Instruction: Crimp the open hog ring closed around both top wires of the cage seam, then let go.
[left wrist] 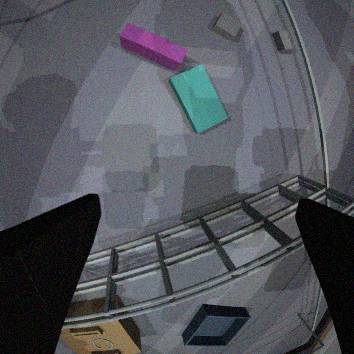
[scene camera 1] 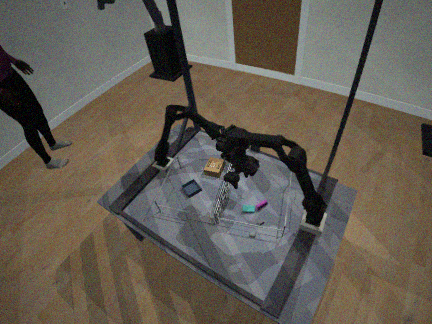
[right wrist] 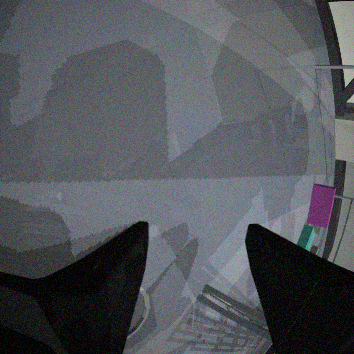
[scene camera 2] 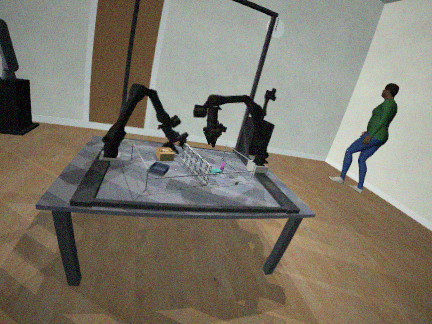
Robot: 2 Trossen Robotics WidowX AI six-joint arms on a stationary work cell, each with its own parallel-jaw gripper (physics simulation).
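Where they show: left gripper, fingertip midpoint: point(left wrist: 203, 207) point(scene camera 1: 241, 183) point(scene camera 2: 211, 146); right gripper, fingertip midpoint: point(right wrist: 198, 232) point(scene camera 2: 181, 152); left arm's base, origin of the base link: point(scene camera 1: 313, 218) point(scene camera 2: 258, 163); right arm's base, origin of the base link: point(scene camera 1: 163, 162) point(scene camera 2: 110, 155).
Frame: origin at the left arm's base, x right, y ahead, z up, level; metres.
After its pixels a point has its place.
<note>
The cage seam point(scene camera 1: 221, 200) {x -0.084, y 0.426, z 0.019 m} point(scene camera 2: 197, 162) {x -0.046, y 0.435, z -0.005 m} point(left wrist: 215, 241) {x -0.030, y 0.435, z -0.002 m} point(right wrist: 232, 301) {x 0.128, y 0.469, z -0.036 m} is a ladder-like strip of wires across the middle of the table. My left gripper point(scene camera 1: 240, 177) {x 0.003, y 0.359, z 0.085 m} point(scene camera 2: 213, 144) {x 0.003, y 0.359, z 0.085 m} point(left wrist: 203, 207) {x 0.003, y 0.359, z 0.085 m} is open and empty, above the seam, whose wires show between its fingers in the left wrist view. My right gripper point(scene camera 2: 181, 144) {x 0.192, y 0.465, z -0.044 m} point(right wrist: 198, 232) {x 0.192, y 0.465, z -0.044 m} is partly open near the seam's far end, with nothing seen between its fingertips. A pale ring point(right wrist: 147, 307) {x 0.161, y 0.505, z -0.058 m} shows partly behind one right finger; whether it is the hog ring on the wires is unclear. The hog ring's closure cannot be made out.
A tan box point(scene camera 1: 214, 167) {x 0.113, y 0.572, z -0.016 m} point(scene camera 2: 165, 154) {x 0.081, y 0.590, z -0.020 m} point(left wrist: 120, 334) {x 0.092, y 0.569, z -0.016 m} and a dark tray point(scene camera 1: 191, 194) {x -0.081, y 0.612, z -0.042 m} point(scene camera 2: 158, 172) {x -0.083, y 0.645, z -0.051 m} stand beside the seam. A teal block point(scene camera 1: 249, 209) {x -0.042, y 0.299, z -0.045 m} point(left wrist: 200, 100) {x -0.038, y 0.309, z -0.045 m} and a magenta block point(scene camera 1: 262, 204) {x 0.000, y 0.248, z -0.028 m} point(left wrist: 152, 46) {x 0.005, y 0.257, z -0.025 m} lie on its other side. Thin cage wires extend both ways.
</note>
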